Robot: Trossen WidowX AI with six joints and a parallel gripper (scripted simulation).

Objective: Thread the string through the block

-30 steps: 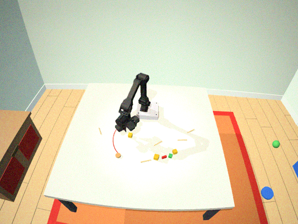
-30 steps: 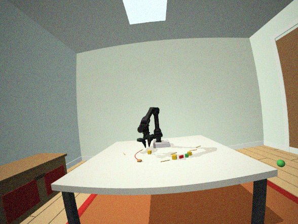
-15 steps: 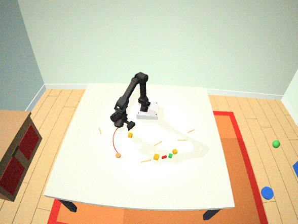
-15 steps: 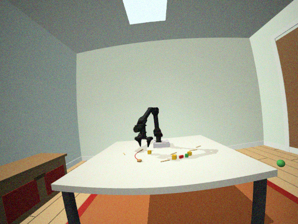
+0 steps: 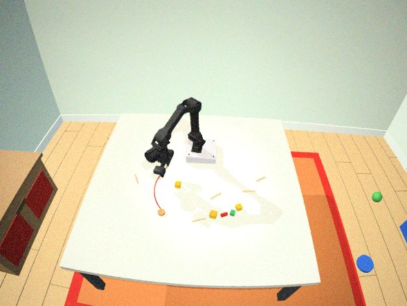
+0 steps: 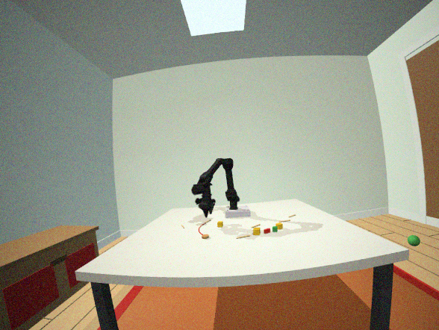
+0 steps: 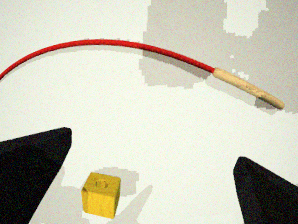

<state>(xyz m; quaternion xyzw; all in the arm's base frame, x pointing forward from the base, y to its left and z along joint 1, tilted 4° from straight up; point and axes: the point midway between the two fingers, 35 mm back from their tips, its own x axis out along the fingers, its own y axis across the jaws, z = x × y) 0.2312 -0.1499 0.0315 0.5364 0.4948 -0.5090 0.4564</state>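
My gripper tip is 6 cm past the thin wooden stick, 6 cm above it and 3 cm to the left of it. Round my gripper tip: red block 37 cm to the left, 21 cm ahead, 5 cm below; then yellow block 8 cm to the left, 5 cm below, 5 cm ahead; then round wooden button 24 cm ahead, 6 cm below, 3 cm to the left.
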